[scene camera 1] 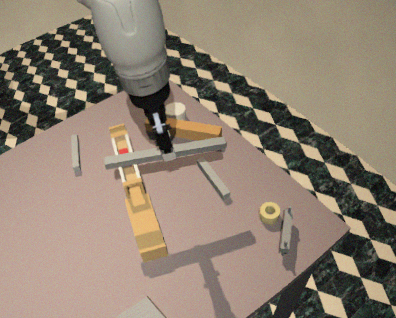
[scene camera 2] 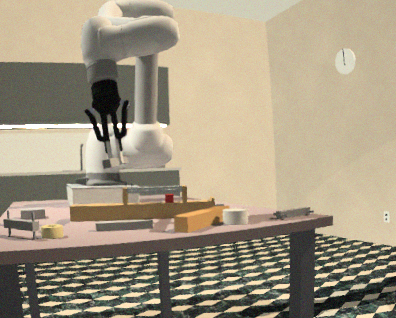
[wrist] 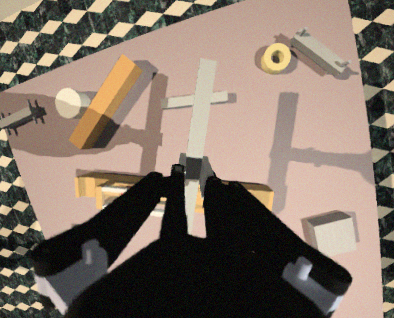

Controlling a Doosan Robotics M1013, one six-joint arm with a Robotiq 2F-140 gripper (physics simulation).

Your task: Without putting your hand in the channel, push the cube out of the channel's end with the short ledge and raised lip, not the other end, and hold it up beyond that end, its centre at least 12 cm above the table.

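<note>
The red cube (scene camera 1: 123, 151) (scene camera 2: 169, 198) sits inside the orange channel (scene camera 1: 143, 222) (scene camera 2: 145, 212), between its rails, nearer the end with the short ledge and raised lip. That end is at the top in scene camera 1 and right in scene camera 2. In the wrist view, the fingers partly cover the channel (wrist: 261, 194) and the cube does not show. My gripper (scene camera 1: 168, 151) (scene camera 2: 114, 150) (wrist: 192, 164) is shut on a long grey bar (scene camera 1: 200, 146) (scene camera 2: 115, 162) (wrist: 202, 110). It holds the bar high above the table, beside the channel.
An orange block (scene camera 1: 197, 129) (scene camera 2: 200, 219) and white cylinder (scene camera 1: 176, 111) (scene camera 2: 235, 216) stand near the channel. A loose grey bar (scene camera 1: 214, 179) (wrist: 172, 102), yellow ring (scene camera 2: 52, 231) (wrist: 268, 65), pegged grey bar (scene camera 1: 286, 230) (wrist: 320, 52), toothed bar (scene camera 2: 293, 213) and grey box (wrist: 332, 235) lie around.
</note>
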